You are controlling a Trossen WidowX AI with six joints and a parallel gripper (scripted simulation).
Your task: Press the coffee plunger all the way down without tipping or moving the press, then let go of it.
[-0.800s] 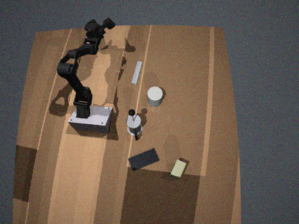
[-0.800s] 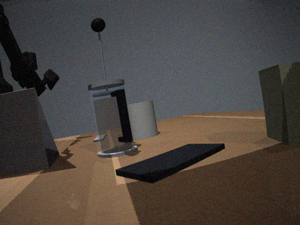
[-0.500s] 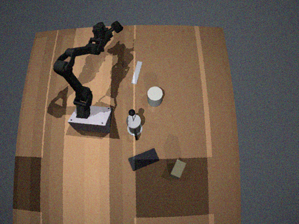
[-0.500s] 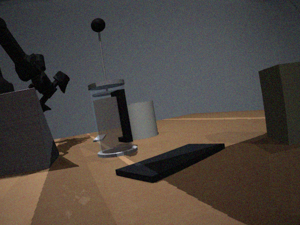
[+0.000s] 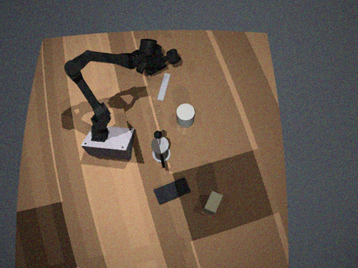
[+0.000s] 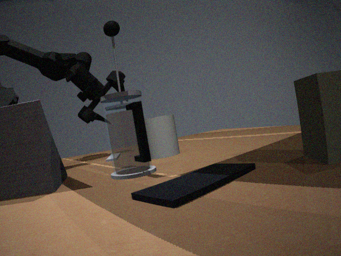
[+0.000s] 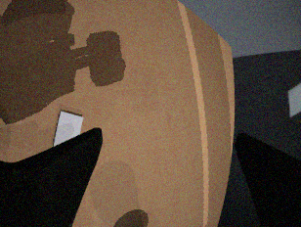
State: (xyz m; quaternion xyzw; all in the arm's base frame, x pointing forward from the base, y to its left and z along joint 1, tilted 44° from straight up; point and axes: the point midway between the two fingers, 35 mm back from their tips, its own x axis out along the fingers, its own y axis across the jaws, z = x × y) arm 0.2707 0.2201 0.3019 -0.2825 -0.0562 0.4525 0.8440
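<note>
Now: gripper tip 10 mm past the coffee press and 420 mm to the left of it. From my gripper tip the other things lie so: thin grey strip (40 mm behind, 70 mm to the right, 130 mm below); then white cylinder (80 mm ahead, 230 mm to the right, 90 mm below).
</note>
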